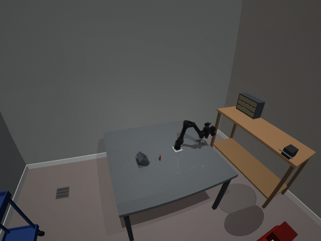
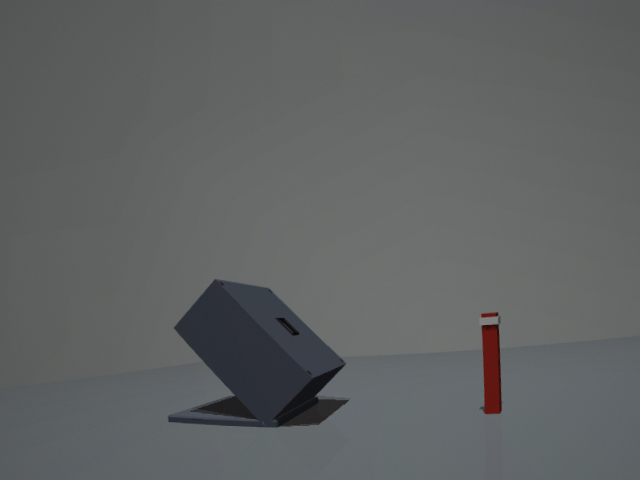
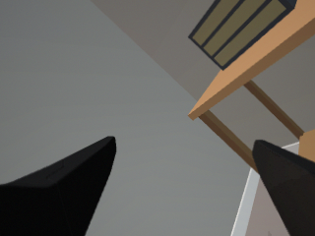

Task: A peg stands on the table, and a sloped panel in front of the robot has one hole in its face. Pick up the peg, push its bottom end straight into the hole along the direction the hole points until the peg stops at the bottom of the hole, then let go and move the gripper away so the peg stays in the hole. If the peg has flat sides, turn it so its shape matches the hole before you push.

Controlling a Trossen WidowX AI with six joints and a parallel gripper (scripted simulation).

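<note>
The red square peg lies 73 cm ahead of my gripper tip and 22 cm below it. The rest, counted from my gripper tip: sloped grey panel: 92 cm ahead, 4 cm to the right, 22 cm below; thin base plate: 94 cm ahead, 5 cm to the right, 28 cm below.
</note>
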